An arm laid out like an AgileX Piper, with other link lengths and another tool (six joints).
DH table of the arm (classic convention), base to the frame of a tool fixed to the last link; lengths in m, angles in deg. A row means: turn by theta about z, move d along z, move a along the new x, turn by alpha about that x. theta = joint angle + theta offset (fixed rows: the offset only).
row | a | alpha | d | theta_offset
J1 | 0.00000 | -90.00 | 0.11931 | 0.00
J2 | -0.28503 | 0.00 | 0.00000 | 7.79
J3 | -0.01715 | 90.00 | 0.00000 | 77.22
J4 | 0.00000 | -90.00 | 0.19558 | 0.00
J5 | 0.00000 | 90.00 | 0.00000 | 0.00
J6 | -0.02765 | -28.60 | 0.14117 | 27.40
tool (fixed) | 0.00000 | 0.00 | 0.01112 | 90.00
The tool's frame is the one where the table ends.
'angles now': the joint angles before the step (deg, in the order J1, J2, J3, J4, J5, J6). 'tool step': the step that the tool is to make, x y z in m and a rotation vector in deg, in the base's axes. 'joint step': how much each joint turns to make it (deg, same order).
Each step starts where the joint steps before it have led.
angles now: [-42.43 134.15 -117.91 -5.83 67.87 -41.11]
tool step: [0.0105 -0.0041 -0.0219 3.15 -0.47 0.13]
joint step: [-0.36 5.18 -5.36 2.93 1.88 -1.22]
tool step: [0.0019 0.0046 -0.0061 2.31 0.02 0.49]
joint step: [0.00 0.93 -0.61 1.86 1.23 -0.91]
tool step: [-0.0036 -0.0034 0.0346 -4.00 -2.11 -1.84]
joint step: [0.06 -4.43 0.67 -1.92 -0.44 2.27]
